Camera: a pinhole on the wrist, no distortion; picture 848 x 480 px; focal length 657.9 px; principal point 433.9 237.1 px. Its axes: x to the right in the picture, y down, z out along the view. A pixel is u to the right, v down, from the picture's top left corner.
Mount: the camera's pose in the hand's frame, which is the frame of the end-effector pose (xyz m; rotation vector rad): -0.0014 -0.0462 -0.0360 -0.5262 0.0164 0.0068
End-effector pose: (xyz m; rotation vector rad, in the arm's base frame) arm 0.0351 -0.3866 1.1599 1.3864 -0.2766 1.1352
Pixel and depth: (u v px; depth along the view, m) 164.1 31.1 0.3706
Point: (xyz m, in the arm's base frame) 0.0881 -0.7602 1.1604
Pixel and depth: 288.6 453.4 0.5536
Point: -0.1573 -0.8275 1.4021
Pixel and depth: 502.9 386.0 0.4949
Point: -0.0138 -0.7119 1.4707
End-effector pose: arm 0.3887 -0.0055 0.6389 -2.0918 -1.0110 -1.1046
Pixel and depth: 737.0 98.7 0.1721
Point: 0.4824 0.1153 0.6416
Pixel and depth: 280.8 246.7 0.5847
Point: 0.7506 0.1565 0.2608
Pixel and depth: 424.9 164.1 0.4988
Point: 0.6994 0.2239 0.4057
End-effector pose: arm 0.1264 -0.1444 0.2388 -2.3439 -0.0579 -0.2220
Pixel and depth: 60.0 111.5 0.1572
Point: 0.0570 -0.0643 0.1380
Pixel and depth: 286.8 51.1 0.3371
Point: 0.1044 0.0446 -0.0128
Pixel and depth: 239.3 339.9 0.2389
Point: 0.0917 -0.1090 0.0466
